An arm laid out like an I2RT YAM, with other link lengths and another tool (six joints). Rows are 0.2 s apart.
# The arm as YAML. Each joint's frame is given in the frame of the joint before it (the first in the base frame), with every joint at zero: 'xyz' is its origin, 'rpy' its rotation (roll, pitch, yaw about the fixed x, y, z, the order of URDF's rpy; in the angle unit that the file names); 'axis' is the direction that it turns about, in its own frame. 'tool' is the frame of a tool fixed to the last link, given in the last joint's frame.
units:
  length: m
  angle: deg
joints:
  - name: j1
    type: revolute
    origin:
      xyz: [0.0, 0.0, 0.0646]
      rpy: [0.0, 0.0, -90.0]
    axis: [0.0, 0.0, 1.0]
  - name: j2
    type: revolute
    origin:
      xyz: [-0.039, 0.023, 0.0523]
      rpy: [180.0, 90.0, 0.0]
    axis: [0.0, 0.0, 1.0]
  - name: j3
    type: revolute
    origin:
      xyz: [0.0, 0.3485, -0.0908]
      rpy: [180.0, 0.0, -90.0]
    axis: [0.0, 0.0, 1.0]
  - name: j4
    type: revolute
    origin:
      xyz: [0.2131, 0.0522, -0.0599]
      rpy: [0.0, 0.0, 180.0]
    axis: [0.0, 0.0, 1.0]
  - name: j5
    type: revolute
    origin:
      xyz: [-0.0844, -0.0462, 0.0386]
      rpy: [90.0, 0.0, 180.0]
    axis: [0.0, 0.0, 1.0]
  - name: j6
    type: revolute
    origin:
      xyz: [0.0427, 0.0, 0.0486]
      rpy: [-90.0, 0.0, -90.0]
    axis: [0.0, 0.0, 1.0]
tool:
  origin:
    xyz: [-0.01, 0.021, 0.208]
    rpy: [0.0, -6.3, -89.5]
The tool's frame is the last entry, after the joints.
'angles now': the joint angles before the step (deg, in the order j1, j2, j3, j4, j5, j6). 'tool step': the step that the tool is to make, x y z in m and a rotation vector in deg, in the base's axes. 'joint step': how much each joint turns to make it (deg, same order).
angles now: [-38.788 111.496 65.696 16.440 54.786 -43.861]
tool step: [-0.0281 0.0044 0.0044 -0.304 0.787 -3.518]
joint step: [-0.744 -1.847 -1.607 -1.792 2.767 1.363]
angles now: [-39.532 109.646 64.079 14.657 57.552 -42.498]
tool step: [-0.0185 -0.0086 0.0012 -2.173 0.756 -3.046]
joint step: [-1.414 1.194 -1.707 5.477 2.481 -2.045]
